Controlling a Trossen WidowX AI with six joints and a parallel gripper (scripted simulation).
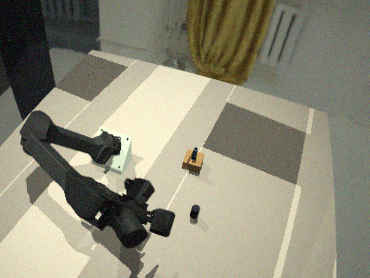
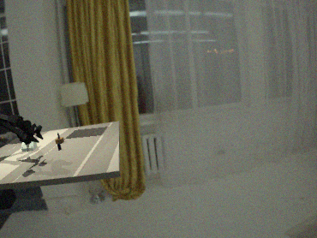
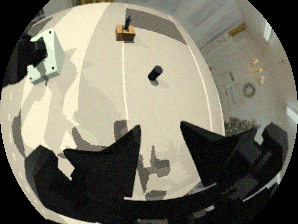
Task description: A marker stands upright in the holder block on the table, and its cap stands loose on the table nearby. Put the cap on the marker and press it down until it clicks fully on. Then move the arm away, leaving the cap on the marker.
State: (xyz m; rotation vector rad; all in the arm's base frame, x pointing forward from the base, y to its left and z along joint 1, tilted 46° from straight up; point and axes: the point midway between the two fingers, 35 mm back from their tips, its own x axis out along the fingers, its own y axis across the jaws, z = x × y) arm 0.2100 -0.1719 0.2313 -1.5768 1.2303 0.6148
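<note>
Now: gripper tip 120 mm to the right of the dark cap, 100 mm short of it and 100 mm above it.
</note>
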